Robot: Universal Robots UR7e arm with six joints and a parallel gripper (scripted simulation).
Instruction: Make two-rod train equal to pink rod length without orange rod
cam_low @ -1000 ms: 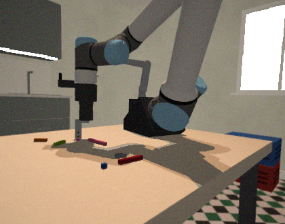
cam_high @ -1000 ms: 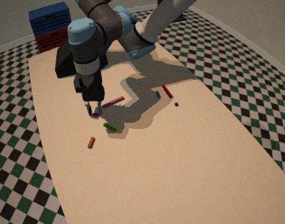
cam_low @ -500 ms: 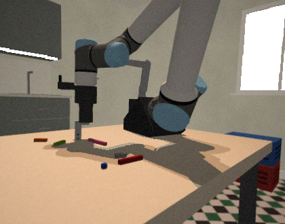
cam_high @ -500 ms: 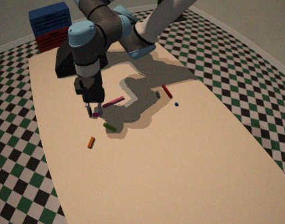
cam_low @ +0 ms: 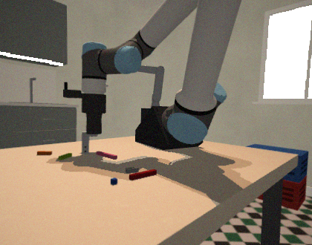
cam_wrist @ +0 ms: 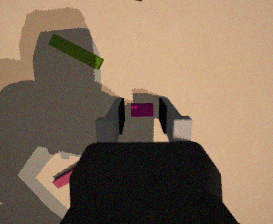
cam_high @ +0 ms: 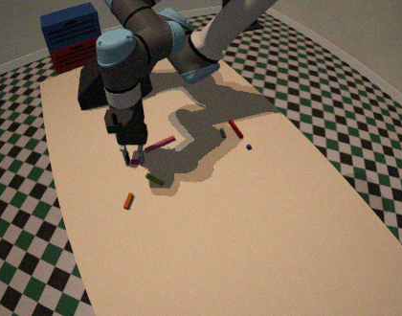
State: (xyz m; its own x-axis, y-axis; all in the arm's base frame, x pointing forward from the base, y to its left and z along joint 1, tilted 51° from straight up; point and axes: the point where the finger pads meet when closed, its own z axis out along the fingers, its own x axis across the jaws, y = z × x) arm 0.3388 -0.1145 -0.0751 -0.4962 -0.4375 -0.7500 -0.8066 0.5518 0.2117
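The magenta rod lies 1 cm below my hand. Round my hand: lime rod (8 cm ahead, 2 cm to the left, 1 cm below); then pink rod (2 cm behind, 8 cm to the left, 1 cm below); then orange rod (10 cm ahead, 6 cm to the right, 1 cm below).
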